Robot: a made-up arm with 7 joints. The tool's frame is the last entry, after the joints.
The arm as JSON. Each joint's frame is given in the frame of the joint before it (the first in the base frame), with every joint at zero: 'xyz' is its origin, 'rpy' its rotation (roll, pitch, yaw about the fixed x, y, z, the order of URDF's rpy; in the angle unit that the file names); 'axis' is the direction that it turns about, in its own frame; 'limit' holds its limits. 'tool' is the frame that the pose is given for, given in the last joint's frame.
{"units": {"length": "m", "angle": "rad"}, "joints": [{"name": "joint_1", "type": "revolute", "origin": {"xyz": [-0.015, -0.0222, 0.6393], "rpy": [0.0, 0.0, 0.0]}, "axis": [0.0, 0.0, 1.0], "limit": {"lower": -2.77, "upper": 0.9}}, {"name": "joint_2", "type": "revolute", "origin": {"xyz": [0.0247, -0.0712, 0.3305], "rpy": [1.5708, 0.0, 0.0]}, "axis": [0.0, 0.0, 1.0], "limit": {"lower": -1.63, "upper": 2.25}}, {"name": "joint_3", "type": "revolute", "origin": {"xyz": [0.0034, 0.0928, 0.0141], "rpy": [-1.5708, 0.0, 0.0]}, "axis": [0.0, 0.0, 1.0], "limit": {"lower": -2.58, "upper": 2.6}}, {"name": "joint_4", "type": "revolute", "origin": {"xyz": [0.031, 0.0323, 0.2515], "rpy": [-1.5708, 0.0, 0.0]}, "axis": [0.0, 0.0, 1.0], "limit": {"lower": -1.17, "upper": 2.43}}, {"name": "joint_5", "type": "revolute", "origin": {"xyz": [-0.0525, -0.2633, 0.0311], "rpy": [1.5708, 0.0, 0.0]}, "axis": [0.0, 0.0, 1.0], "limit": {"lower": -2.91, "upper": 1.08}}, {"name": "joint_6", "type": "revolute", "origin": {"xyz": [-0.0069, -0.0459, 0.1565], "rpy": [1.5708, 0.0, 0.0]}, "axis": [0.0, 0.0, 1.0], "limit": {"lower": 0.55, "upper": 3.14}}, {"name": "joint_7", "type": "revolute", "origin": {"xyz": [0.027, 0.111, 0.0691], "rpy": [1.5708, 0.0, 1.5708]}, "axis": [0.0, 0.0, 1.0], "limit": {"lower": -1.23, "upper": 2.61}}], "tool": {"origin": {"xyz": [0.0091, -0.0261, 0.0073], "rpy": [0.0, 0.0, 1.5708]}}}
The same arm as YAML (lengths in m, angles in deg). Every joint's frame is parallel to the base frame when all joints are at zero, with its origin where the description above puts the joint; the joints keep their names.
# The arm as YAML. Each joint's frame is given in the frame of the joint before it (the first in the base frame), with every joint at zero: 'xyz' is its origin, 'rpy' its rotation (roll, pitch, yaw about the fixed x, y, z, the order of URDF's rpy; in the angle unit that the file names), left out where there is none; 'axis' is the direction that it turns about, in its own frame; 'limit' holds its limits. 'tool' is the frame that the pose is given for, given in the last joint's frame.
units:
  length: m
  angle: deg
joints:
  - name: joint_1
    type: revolute
    origin:
      xyz: [-0.015, -0.0222, 0.6393]
    axis: "+z"
    limit:
      lower: -158.71
      upper: 51.57
  - name: joint_2
    type: revolute
    origin:
      xyz: [0.0247, -0.0712, 0.3305]
    axis: "-y"
    limit:
      lower: -93.39
      upper: 128.92
  - name: joint_3
    type: revolute
    origin:
      xyz: [0.0034, -0.0141, 0.0928]
    axis: "+z"
    limit:
      lower: -147.82
      upper: 148.97
  - name: joint_4
    type: revolute
    origin:
      xyz: [0.031, 0.0323, 0.2515]
    axis: "+y"
    limit:
      lower: -67.04
      upper: 139.23
  - name: joint_5
    type: revolute
    origin:
      xyz: [-0.0525, 0.0311, 0.2633]
    axis: "+z"
    limit:
      lower: -166.73
      upper: 61.88
  - name: joint_6
    type: revolute
    origin:
      xyz: [-0.0069, -0.0459, 0.1565]
    axis: "-y"
    limit:
      lower: 31.51
      upper: 179.91
  - name: joint_7
    type: revolute
    origin:
      xyz: [0.027, -0.0691, 0.111]
    axis: "+x"
    limit:
      lower: -70.47
      upper: 149.54
tool:
  origin:
    xyz: [0.0073, 0.0261, 0.0091]
    rpy: [-90.0, 0.0, -90.0]

